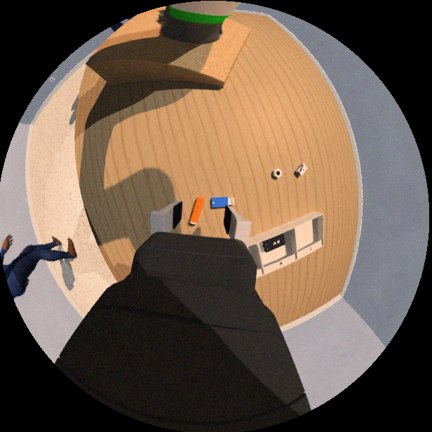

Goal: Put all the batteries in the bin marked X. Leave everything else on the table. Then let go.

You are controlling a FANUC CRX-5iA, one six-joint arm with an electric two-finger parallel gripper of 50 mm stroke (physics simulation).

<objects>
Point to a white three-part bin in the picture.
303, 235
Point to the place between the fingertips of the gripper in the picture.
202, 212
</objects>
